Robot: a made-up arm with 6 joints.
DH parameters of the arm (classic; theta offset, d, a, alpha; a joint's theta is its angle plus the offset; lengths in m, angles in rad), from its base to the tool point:
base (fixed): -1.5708 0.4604 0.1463 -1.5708
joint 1: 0 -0.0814 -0.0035 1.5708
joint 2: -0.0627 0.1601 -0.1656 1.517
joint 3: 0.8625 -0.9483 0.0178 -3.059
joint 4: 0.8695 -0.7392 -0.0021 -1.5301
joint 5: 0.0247 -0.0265 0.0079 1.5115
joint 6: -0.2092 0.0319 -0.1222 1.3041
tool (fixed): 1.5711 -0.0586 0 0
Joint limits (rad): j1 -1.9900..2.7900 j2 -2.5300..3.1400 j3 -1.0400..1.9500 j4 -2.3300..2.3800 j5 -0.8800..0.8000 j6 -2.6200..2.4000
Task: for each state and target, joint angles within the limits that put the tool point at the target. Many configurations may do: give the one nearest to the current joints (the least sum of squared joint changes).
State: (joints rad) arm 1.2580 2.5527 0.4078 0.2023 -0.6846 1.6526
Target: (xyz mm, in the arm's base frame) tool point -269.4 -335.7 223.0
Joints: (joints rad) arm 1.7244 3.0849 0.5502 0.0129 -0.7254 1.4627
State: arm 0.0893 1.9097 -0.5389 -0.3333 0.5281 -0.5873
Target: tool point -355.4 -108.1 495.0
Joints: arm 0.5283 2.4652 -0.2246 -0.1706 0.4013 -0.6295
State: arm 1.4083 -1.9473 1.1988 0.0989 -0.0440 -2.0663
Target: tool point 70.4 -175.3 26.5
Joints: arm 2.3472 -1.5784 1.5649 -0.1915 -0.3134 -2.3442
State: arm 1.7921 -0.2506 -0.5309 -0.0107 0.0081 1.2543
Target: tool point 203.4 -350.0 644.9
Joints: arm 1.5385 -0.0513 -0.3098 -0.2339 0.3988 1.1634
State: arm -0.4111 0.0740 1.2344 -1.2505 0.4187 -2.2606
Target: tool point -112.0 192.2 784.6
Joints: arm 0.0954 0.9211 1.8263 -0.6376 -0.1655 -2.3081
